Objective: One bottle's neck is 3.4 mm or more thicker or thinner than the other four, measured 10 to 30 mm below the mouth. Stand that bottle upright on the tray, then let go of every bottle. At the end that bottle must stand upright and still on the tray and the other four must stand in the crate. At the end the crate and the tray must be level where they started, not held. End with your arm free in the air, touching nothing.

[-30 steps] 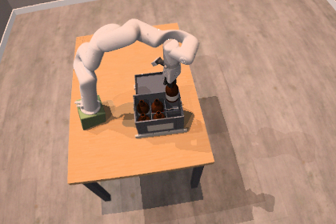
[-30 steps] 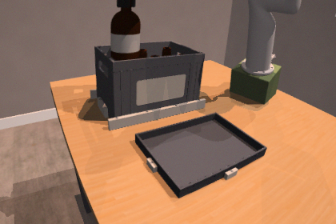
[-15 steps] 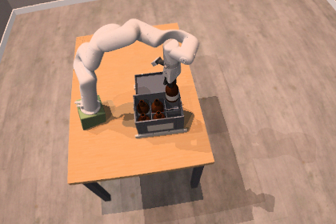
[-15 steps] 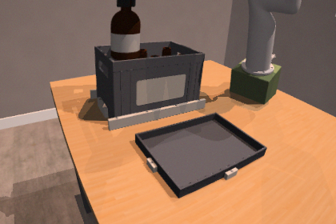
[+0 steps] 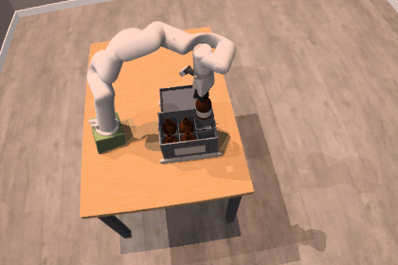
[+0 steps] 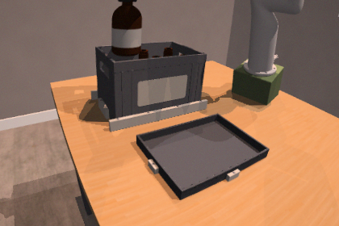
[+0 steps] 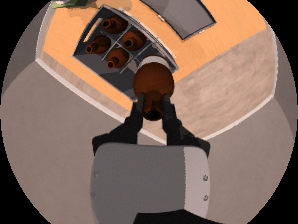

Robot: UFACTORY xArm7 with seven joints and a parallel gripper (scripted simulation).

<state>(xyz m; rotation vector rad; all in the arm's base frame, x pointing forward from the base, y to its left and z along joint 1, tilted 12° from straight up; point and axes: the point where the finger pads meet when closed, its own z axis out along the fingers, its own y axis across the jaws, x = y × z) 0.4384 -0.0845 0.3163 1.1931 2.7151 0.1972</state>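
Right now the glass bottle is 7 cm below my hand. Also, from my hand: crate: 25 cm below, 9 cm behind, 4 cm to the right; dark tray: 32 cm below, 23 cm to the left, 9 cm behind.
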